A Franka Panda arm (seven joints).
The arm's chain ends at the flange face. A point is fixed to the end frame.
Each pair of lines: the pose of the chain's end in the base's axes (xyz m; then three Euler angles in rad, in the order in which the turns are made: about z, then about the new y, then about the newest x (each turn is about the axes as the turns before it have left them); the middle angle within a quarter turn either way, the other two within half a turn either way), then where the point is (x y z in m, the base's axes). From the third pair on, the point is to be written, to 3 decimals.
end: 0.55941 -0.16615 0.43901 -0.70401 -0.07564 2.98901
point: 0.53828 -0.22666 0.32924
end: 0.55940 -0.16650 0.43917 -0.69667 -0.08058 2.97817
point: 0.53832 -0.22840 0.33016
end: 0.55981 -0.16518 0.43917 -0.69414 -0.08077 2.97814
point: 0.539 -0.227 0.330
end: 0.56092 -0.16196 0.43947 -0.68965 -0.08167 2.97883
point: 0.540 -0.224 0.330
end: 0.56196 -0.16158 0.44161 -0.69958 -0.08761 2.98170
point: 0.542 -0.224 0.333
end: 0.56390 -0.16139 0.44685 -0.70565 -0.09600 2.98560
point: 0.544 -0.224 0.338
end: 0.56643 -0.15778 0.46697 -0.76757 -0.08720 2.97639
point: 0.541 -0.219 0.358
